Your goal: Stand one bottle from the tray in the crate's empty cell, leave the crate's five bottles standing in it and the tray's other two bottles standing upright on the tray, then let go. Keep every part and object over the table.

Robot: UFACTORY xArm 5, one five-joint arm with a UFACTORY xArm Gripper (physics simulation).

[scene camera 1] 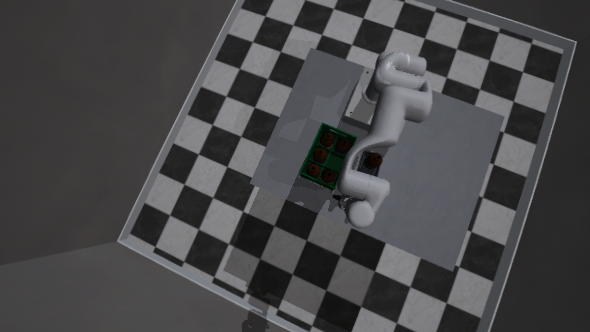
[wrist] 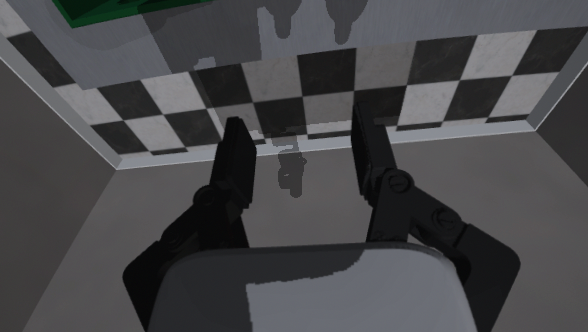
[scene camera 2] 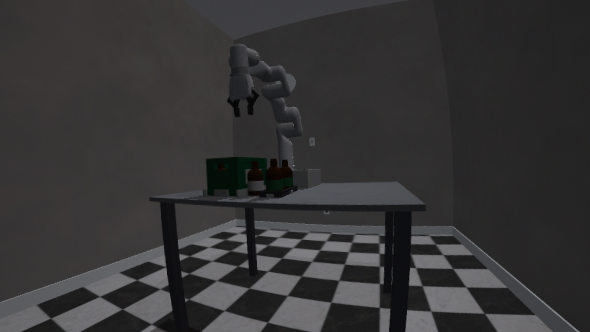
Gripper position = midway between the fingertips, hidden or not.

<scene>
In view: my gripper (scene camera 2: pixel 244 115).
My gripper also shows in the wrist view (wrist: pixel 299 126).
</scene>
